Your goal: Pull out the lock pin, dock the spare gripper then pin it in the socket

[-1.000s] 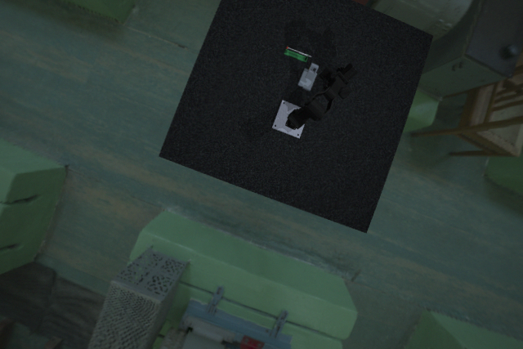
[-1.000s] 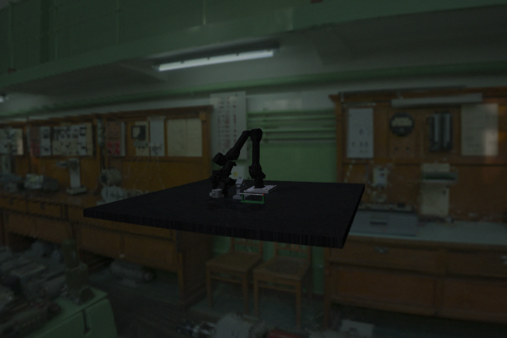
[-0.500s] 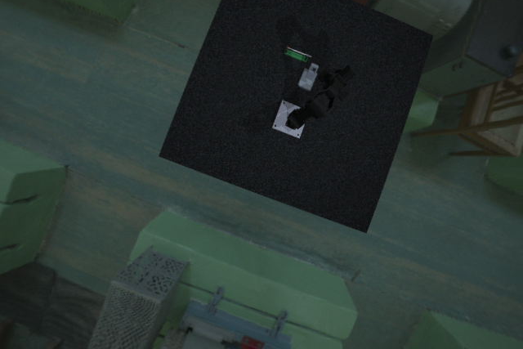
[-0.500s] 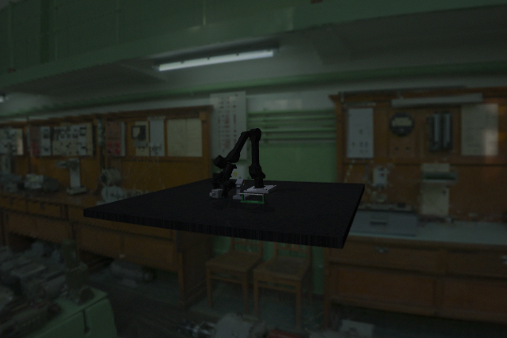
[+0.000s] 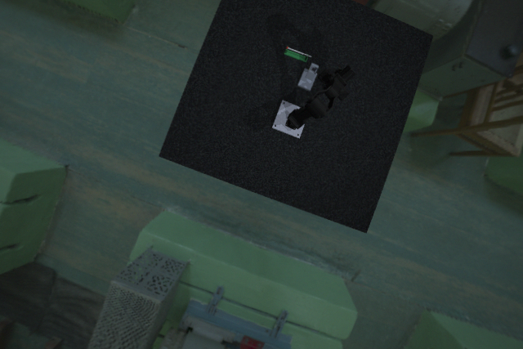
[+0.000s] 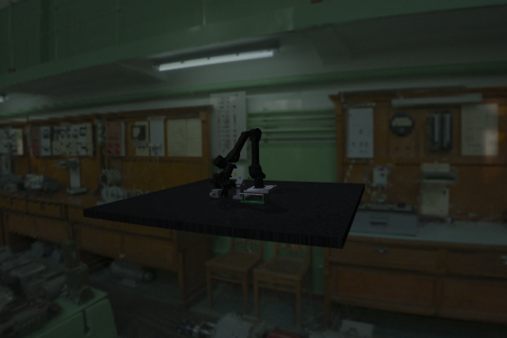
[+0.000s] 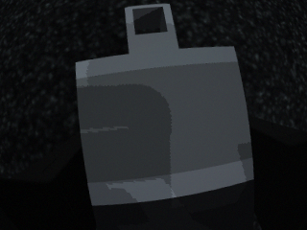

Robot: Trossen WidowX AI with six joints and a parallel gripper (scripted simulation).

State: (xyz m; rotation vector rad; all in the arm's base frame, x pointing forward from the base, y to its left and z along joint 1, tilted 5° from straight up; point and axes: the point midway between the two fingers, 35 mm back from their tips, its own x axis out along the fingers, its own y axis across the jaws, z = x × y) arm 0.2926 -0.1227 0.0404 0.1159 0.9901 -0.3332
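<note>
Right now the mount is 20 mm behind my gripper tip, 150 mm to the left of it and 50 mm above it. From my gripper tip the other things lie so: spare gripper: 20 mm above; green bracket: 70 mm ahead, 270 mm to the left, 20 mm above.
</note>
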